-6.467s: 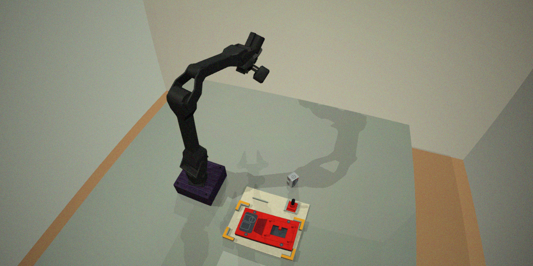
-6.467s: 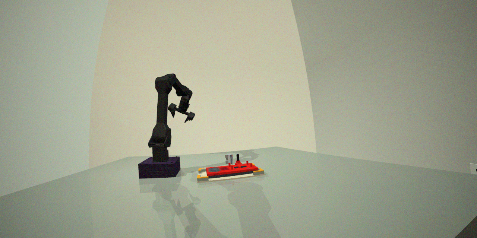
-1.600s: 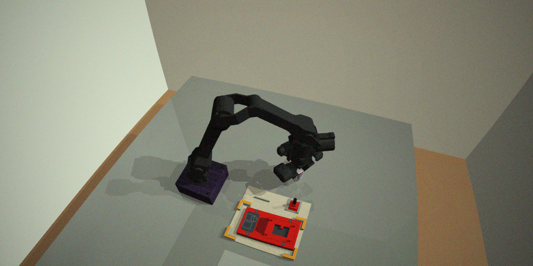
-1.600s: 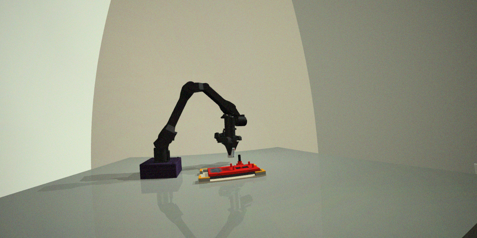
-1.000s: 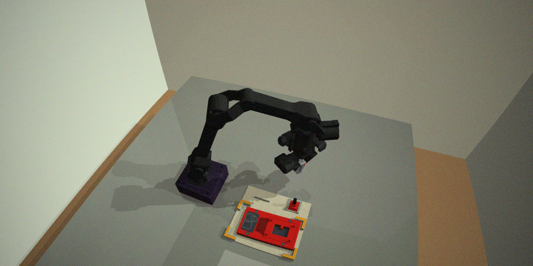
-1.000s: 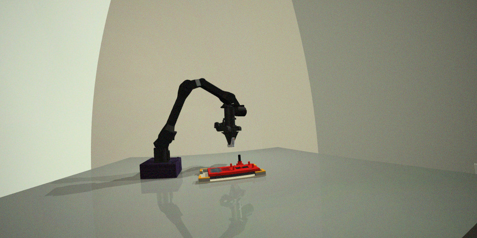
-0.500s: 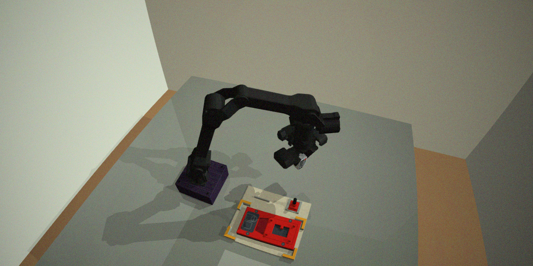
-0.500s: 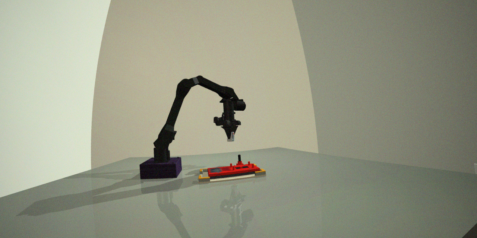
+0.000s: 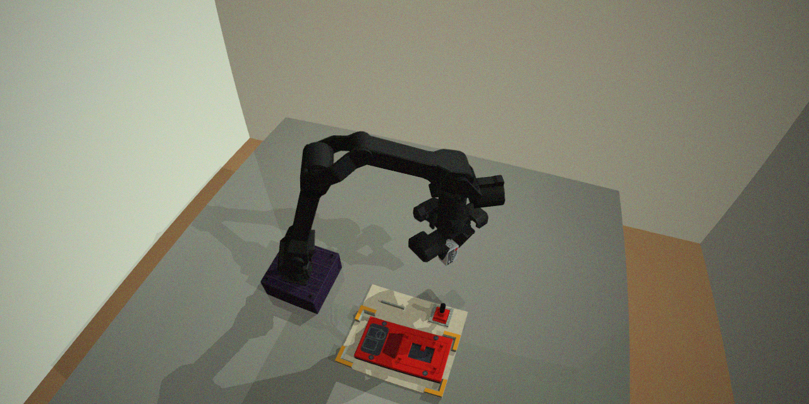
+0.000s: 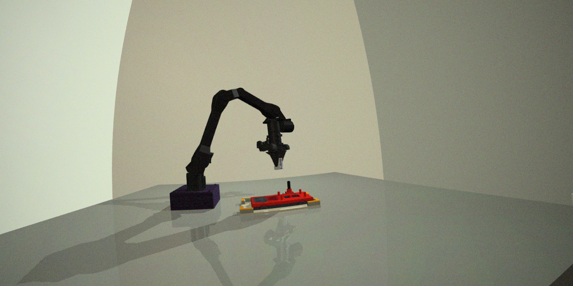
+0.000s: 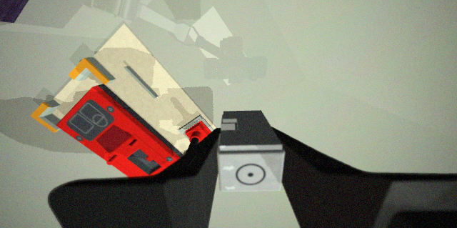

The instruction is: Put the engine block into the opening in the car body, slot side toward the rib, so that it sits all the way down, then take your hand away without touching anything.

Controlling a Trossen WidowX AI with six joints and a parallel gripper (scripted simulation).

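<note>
Now: gripper tip 110 mm to the left of the black upright peg and 80 mm above it. Also, from my gripper tip: engine block: 10 mm above.
</note>
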